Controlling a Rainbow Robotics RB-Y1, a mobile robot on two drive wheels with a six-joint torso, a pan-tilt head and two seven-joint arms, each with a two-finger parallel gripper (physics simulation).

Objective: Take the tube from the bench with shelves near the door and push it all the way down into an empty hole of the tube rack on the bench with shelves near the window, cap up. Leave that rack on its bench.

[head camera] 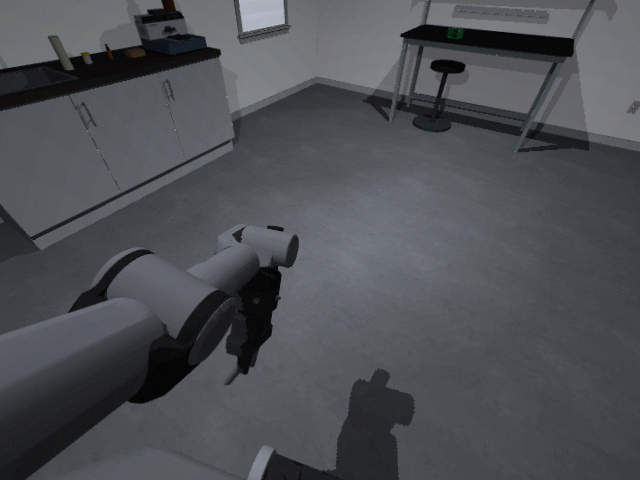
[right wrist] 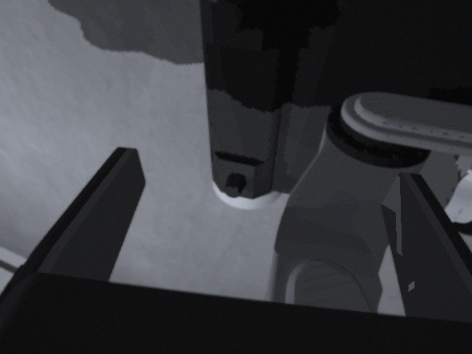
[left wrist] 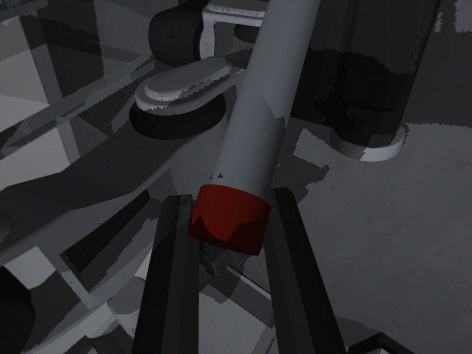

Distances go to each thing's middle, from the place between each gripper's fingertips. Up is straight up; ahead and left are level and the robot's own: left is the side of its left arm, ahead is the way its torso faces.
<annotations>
Now: the tube with red cap (left wrist: 231, 211) 48 cm to the left of my right hand, 27 cm above it and 20 cm ahead of it.
Right now the tube with red cap is 40 mm below my left hand and 30 mm to the left of it.
</annotations>
